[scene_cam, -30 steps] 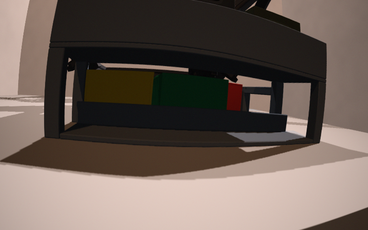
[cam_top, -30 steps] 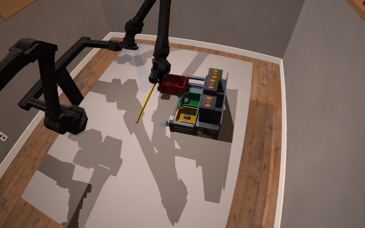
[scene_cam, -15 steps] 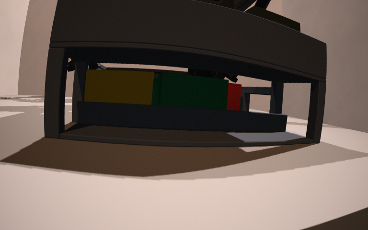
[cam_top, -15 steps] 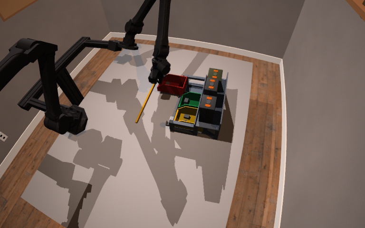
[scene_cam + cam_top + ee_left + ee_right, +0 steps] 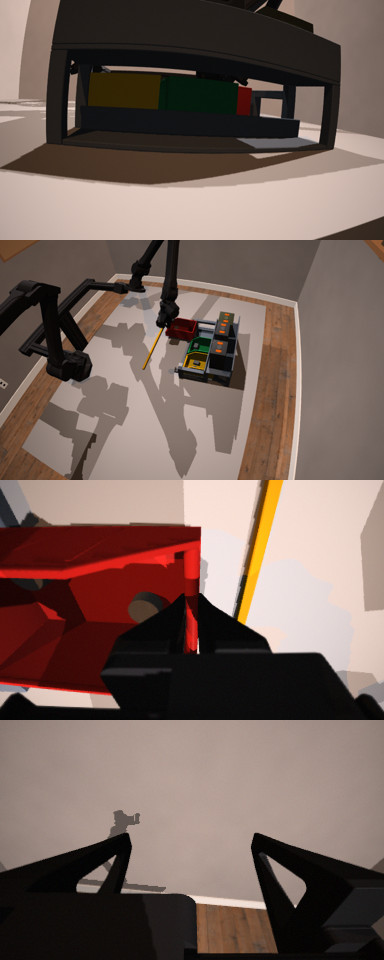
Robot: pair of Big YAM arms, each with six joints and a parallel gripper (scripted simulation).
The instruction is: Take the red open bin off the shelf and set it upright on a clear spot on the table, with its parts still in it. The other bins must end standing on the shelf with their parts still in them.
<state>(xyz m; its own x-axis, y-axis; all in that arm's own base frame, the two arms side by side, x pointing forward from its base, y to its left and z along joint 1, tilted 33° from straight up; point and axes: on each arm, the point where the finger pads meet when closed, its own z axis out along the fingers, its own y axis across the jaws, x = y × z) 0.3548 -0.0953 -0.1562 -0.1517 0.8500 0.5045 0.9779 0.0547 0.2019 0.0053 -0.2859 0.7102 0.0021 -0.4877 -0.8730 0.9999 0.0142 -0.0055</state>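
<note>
The red open bin is 8 cm ahead of my left hand. Also, from my left hand: grey shelf 28 cm ahead, 10 cm to the right, 1 cm above; green bin 25 cm ahead, 11 cm to the right, 1 cm below.
</note>
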